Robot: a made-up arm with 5 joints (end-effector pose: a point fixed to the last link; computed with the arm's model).
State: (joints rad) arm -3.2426 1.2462 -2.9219 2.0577 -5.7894
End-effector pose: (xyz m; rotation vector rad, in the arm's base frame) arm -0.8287 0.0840 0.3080 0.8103 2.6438 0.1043
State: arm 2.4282 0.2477 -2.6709 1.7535 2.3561
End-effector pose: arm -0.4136 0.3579 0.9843 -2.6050 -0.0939 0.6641
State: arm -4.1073 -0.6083 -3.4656 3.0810 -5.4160
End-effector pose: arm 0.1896 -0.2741 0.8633 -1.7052 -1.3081 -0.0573
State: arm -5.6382 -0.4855 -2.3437 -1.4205 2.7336
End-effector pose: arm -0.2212 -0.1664 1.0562 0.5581 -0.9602 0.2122
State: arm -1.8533 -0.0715 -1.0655 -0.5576 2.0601
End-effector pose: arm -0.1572 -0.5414 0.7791 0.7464 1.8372 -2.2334
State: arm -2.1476 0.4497 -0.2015 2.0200 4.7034
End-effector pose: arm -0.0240 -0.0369 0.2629 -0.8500 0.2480 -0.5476
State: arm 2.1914 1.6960 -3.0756 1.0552 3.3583
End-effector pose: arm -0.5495 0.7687 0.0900 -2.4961 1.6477 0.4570
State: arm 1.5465 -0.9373 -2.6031 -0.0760 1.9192
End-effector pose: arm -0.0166 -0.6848 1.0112 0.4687 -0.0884 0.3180
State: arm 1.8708 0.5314 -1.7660 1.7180 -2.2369
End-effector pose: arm -0.2051 0.6630 0.3900 1.3788 -2.6289 0.7194
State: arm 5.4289 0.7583 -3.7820 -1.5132 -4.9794
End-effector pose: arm 0.0822 -0.0944 0.8501 0.8615 -1.6084 -2.1216
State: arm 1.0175 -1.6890 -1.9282 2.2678 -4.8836
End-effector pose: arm -0.2574 -0.4167 0.7196 -1.7889 0.3460 -0.5166
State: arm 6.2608 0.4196 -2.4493 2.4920 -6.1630
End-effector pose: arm 0.5768 -0.0129 0.7081 3.0287 -0.2163 -0.7136
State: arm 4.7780 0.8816 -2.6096 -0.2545 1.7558
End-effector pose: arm 0.0535 -0.8146 0.8252 0.0963 1.6116 -2.4476
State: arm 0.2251 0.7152 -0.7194 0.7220 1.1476
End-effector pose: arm 0.3928 0.0899 -0.0028 2.3158 -1.1510 -0.7503
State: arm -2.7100 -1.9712 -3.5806 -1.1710 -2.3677
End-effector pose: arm 0.3837 0.1767 -0.2035 2.8043 -0.4847 -0.5239
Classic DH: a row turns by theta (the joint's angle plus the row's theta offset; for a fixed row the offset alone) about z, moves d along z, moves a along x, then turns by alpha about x. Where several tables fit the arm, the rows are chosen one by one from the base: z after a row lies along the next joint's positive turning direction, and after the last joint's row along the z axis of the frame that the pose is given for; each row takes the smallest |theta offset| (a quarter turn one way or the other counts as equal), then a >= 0, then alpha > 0; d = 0 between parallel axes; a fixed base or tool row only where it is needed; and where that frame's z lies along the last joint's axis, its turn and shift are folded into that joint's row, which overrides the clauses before.
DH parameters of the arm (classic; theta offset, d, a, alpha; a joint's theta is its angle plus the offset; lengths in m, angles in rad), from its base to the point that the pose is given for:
joint 1: 0 0.311 0 -1.5708
joint 2: -1.3843 0 0.4152 0
joint 3: -0.4097 0 -0.3886 0
joint 4: -1.3477 0 -0.119 1.5708
joint 5: 3.1416 0.152 0 0

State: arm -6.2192 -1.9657 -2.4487 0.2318 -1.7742
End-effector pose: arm -0.9830 -0.0630 0.2282 -0.6841 -0.8967 1.2908
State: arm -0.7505 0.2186 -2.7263 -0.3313 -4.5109
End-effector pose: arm 0.1832 -0.1708 1.2294 -0.1118 0.3496 -2.1008
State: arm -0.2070 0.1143 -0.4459 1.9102 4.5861
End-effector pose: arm 0.1711 -0.0359 0.2594 -1.2111 -1.1171 0.9631
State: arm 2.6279 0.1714 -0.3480 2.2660 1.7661
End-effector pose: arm -0.0921 0.0519 0.3139 1.0162 0.4671 1.1287
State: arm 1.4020 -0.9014 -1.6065 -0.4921 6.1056
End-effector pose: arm -0.0359 -0.2105 1.1481 -0.1166 -0.1177 -1.9135
